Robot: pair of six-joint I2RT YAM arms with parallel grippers.
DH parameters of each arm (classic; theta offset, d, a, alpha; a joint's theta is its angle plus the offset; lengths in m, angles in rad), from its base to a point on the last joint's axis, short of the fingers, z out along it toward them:
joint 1: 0 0.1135 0.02 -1.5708
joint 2: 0 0 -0.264 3.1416
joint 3: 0.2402 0 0.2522 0
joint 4: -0.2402 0 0.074 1.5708
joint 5: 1.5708 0 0 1.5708
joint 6: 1.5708 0.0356 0 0
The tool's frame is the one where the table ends.
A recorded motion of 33 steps. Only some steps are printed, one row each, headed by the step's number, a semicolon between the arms.
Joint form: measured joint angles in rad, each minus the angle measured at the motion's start. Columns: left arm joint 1, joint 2, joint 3, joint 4, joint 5, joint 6; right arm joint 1, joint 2, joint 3, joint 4, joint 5, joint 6.
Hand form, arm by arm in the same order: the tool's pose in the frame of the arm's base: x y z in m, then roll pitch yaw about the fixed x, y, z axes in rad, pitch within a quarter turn. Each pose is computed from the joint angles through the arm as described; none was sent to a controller.
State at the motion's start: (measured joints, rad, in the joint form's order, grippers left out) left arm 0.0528 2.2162 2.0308 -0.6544 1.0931 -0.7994; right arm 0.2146 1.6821 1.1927 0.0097 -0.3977 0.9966
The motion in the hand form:
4: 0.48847 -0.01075 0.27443 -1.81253 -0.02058 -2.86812; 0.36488 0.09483 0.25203 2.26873 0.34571 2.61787
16: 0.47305 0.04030 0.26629 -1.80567 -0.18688 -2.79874; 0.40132 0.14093 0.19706 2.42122 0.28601 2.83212
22: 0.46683 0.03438 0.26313 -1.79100 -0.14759 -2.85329; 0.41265 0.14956 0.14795 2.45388 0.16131 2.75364
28: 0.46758 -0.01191 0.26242 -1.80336 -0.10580 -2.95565; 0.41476 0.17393 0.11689 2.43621 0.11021 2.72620
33: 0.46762 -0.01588 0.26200 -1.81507 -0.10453 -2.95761; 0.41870 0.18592 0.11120 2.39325 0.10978 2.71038
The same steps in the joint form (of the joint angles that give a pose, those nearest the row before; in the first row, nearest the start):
4: -0.0057 0.0000 0.0000 -0.0034 0.1514 0.0236; 0.0000 0.0057 0.0439 -0.2876 -0.0359 -0.2243
16: 0.1045 0.0000 -0.0012 -0.1904 0.2079 0.0515; 0.0881 0.2773 0.2189 -0.3788 -0.0336 -0.3445
22: 0.0946 0.0000 -0.0035 -0.2743 0.2350 0.1831; 0.1003 0.4078 0.2236 -0.3220 -0.0183 -0.2247
28: -0.0046 0.0000 -0.0034 -0.2819 0.2209 0.2319; 0.1507 0.4959 0.2250 -0.2220 -0.0156 -0.1274
33: -0.0133 0.0000 -0.0034 -0.2824 0.2079 0.2320; 0.1717 0.5264 0.2366 -0.1534 -0.0214 -0.0797

